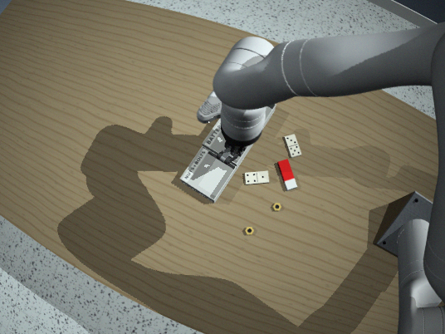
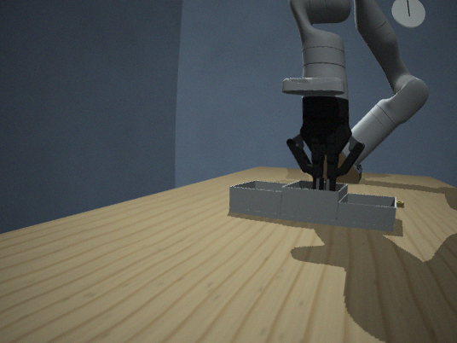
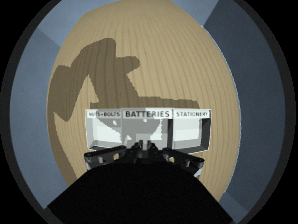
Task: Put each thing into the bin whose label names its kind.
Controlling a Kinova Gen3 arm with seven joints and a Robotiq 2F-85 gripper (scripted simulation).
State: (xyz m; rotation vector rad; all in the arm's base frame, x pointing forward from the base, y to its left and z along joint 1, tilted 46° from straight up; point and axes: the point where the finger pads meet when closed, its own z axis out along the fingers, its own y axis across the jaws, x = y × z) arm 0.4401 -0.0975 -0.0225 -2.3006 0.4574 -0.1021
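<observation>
My gripper is now 12 cm past the white eraser, 3 cm above it and 2 cm to the right of it.
</observation>
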